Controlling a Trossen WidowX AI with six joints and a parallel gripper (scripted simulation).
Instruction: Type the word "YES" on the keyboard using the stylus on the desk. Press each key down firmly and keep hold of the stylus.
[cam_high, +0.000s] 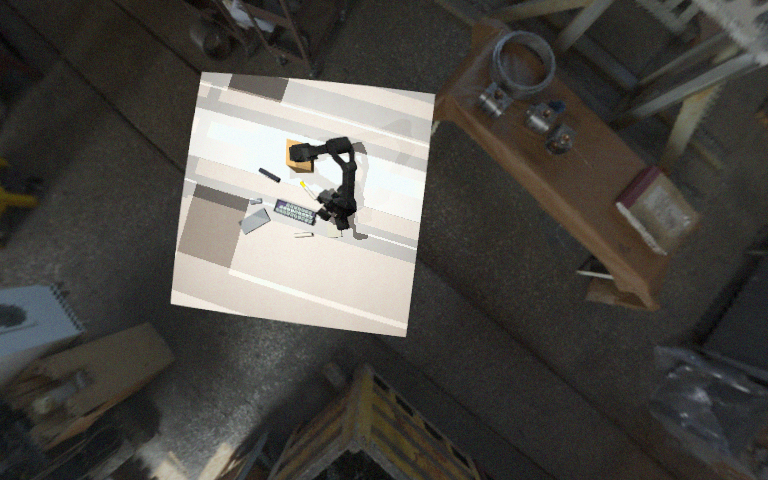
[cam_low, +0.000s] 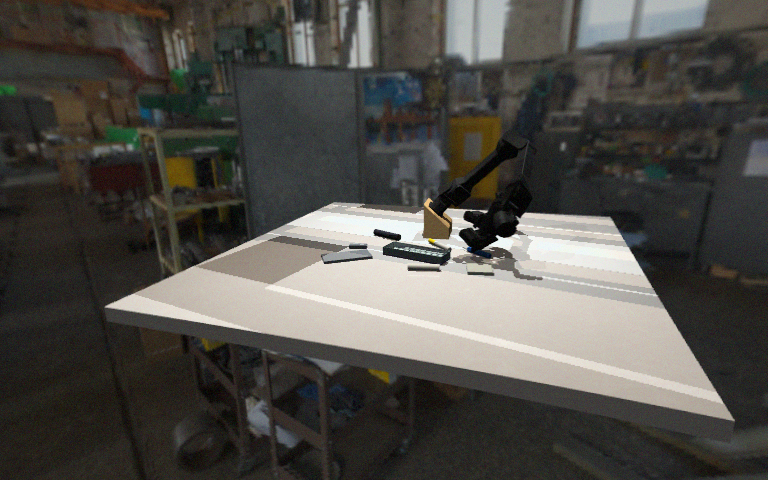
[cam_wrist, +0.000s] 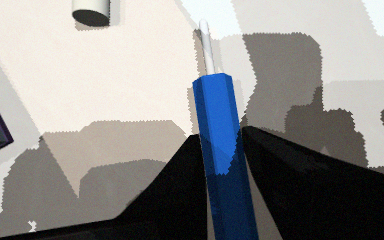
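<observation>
My gripper tip is 6 cm past the yellow-tipped stylus and 13 cm to the left of it. Round my gripper tip: black cylinder: 15 cm behind, 32 cm to the right; pale pad: 16 cm ahead, 1 cm to the left; blue pen: 1 cm behind, 1 cm to the right.
</observation>
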